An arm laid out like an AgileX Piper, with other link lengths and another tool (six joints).
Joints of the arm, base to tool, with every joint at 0 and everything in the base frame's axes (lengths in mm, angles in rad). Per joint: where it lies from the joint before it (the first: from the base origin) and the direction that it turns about. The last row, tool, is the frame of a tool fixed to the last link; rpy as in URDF.
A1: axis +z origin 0 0 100.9
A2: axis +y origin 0 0 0
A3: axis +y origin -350.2 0 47.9
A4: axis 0.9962 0 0.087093 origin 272.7 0 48.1
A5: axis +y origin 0 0 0
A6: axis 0.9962 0 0.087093 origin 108.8 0 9.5
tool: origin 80.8 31 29.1 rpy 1.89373 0.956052 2.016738
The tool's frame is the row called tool.
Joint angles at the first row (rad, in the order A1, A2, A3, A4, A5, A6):
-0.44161, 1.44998, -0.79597, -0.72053, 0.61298, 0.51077
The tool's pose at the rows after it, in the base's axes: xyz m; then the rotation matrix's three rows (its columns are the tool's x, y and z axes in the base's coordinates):
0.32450 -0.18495 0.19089; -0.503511 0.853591 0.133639; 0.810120 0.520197 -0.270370; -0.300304 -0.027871 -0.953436
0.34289 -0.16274 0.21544; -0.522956 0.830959 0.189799; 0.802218 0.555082 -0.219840; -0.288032 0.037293 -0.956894
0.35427 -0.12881 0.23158; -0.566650 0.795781 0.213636; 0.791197 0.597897 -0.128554; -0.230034 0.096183 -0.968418
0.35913 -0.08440 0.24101; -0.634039 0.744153 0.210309; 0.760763 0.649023 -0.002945; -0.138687 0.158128 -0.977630
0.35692 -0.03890 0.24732; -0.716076 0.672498 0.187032; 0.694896 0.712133 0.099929; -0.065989 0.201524 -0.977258
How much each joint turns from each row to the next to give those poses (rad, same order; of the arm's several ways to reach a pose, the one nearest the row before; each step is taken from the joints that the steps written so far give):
0.02398, -0.00524, -0.07403, 0.09787, 0.03909, -0.07545
0.05133, -0.01626, -0.07414, 0.11967, 0.04447, -0.07760
0.06132, -0.01450, -0.05939, 0.14623, 0.06846, -0.09181
0.06876, -0.01343, -0.04047, 0.16150, 0.07631, -0.09576
0.07679, -0.01681, -0.01760, 0.11755, 0.06097, -0.07882

